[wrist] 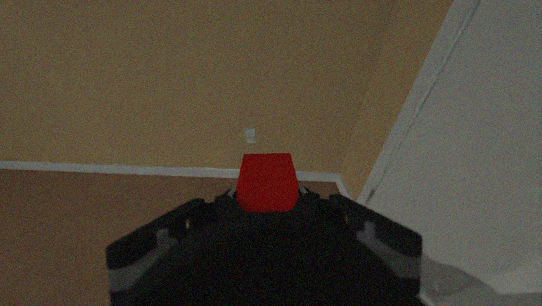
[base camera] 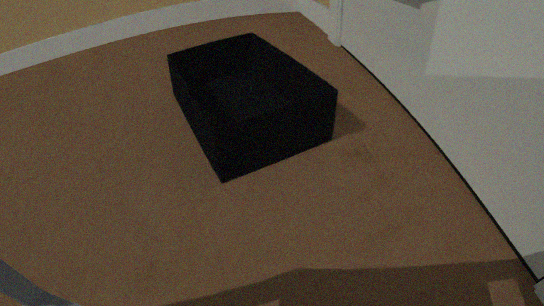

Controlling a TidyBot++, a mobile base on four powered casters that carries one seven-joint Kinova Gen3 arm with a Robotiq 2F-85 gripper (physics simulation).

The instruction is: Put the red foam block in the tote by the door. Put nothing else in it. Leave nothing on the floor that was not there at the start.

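Frame: origin at the arm's base, x ahead, y left, z up, level; centimetres.
Seen in the pictures: gripper, between the fingertips: (wrist: 267, 192).
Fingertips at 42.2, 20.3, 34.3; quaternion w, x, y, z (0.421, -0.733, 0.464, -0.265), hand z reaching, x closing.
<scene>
Offsets run from my fingertips to a thing's top centre, as dx, dy, dz. Level surfaces: height alone.
The red foam block {+0.0, +0.0, +2.3} (wrist: 267, 183) is between the fingertips of my gripper (wrist: 267, 192) in the wrist view. The gripper is shut on it. The gripper does not show in the base camera view. The black tote {+16.9, -8.6, -64.0} (base camera: 282, 132) stands on the floor in the upper middle of the base camera view, with its open top facing up. Its inside is very dark, and I cannot make out anything in it. The tote does not show in the wrist view.
The white door (base camera: 480, 140) (wrist: 480, 150) is at the right, to the right of the tote. A tan wall (wrist: 150, 75) with a white baseboard (base camera: 125, 24) (wrist: 115, 169) runs behind. Dark shadow crosses the brown floor {dz -74.0} (base camera: 125, 210) at the bottom of the base camera view.
</scene>
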